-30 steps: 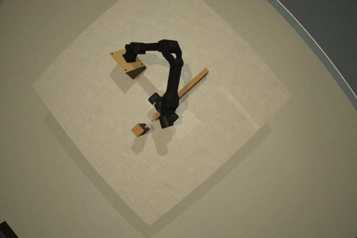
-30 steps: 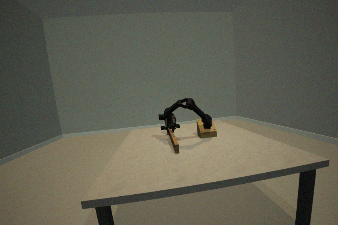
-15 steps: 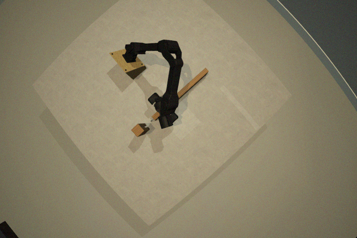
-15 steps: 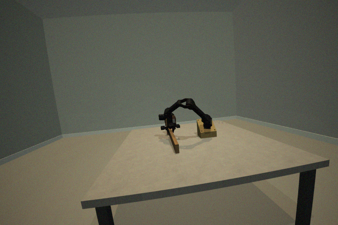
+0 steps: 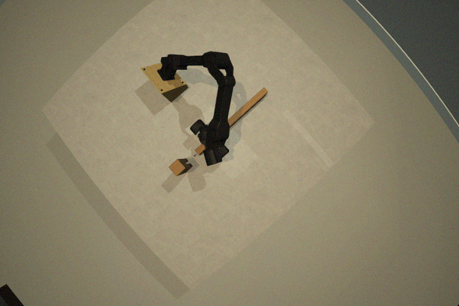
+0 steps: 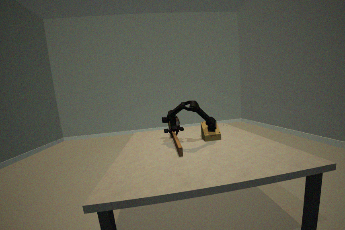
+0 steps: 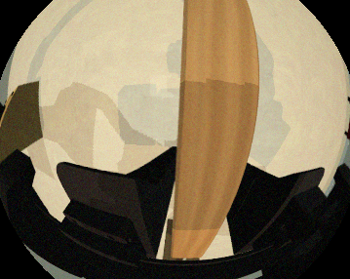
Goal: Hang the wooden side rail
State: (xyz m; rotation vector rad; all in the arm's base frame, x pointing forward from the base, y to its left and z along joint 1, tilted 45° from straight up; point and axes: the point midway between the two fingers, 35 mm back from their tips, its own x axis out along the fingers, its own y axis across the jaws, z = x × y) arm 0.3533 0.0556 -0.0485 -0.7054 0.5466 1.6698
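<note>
Right now the headboard post is 170 mm to the right of my gripper tip, 40 mm above it and 30 mm ahead of it.
</note>
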